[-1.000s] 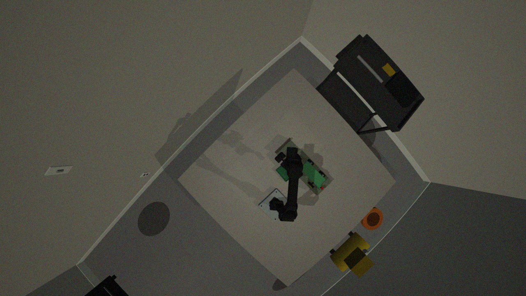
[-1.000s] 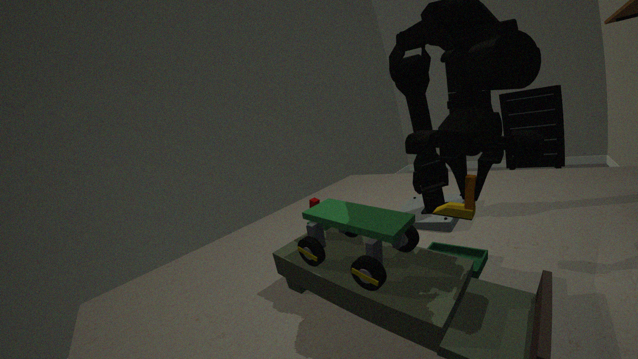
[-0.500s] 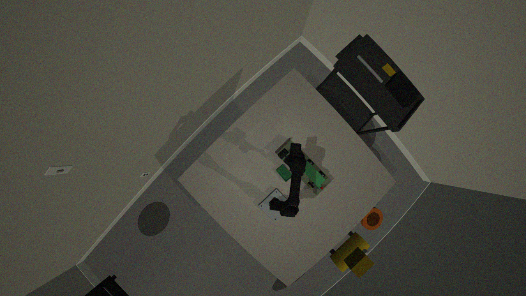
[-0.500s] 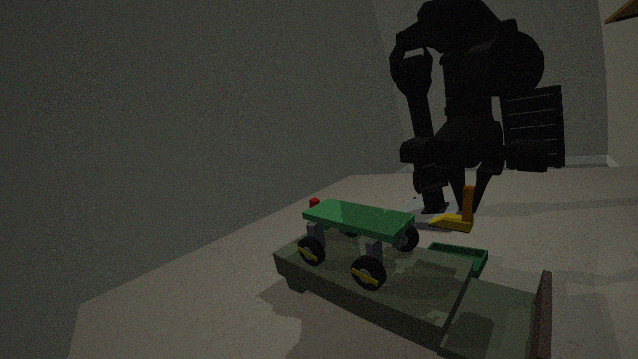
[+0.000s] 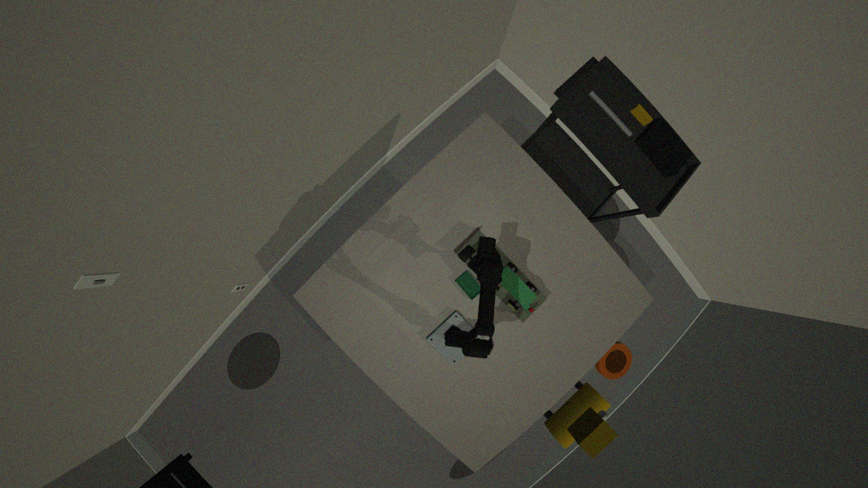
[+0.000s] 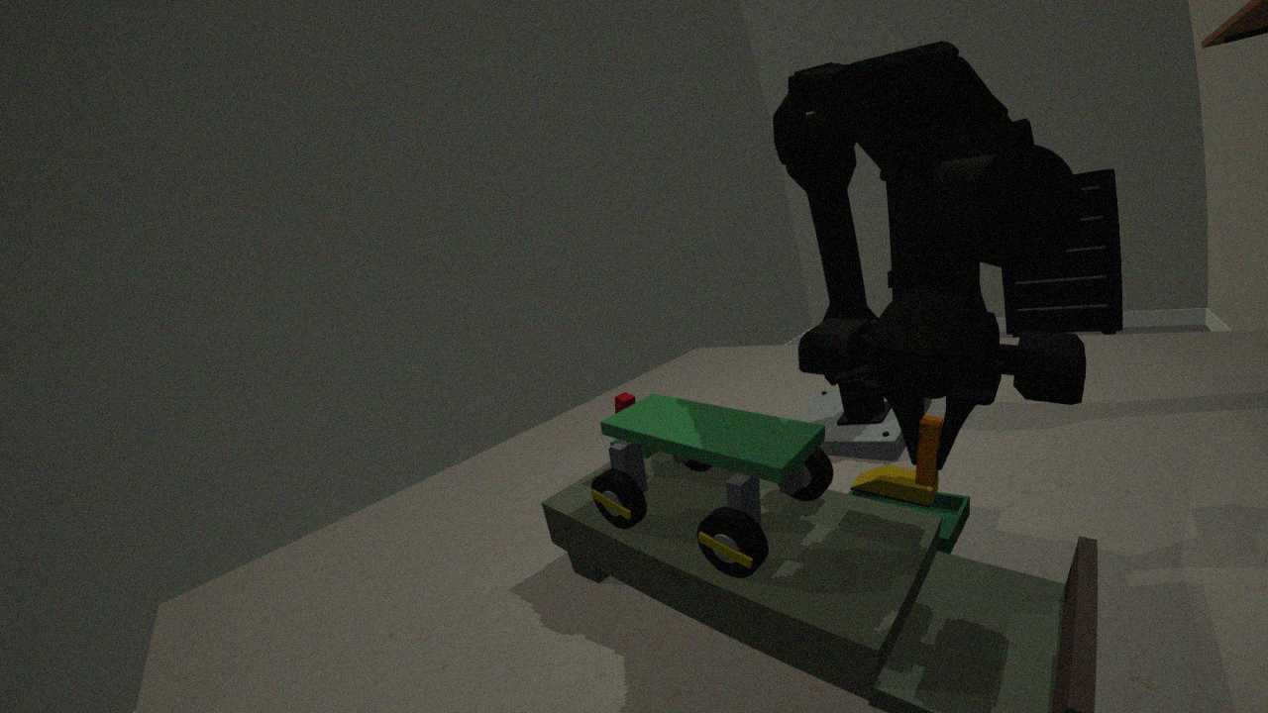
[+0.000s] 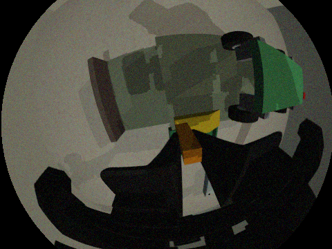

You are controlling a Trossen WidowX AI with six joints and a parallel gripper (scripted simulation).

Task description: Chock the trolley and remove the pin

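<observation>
My gripper tip is now 280 mm to the left of the red-headed stop pin, 20 mm below it and 20 mm short of it. Round my gripper tip: yellow chock: 20 mm to the right, 10 mm below; brown stop board: 110 mm to the left, 80 mm below, 60 mm ahead; green tray: 120 mm below, 80 mm behind, 50 mm to the right.
</observation>
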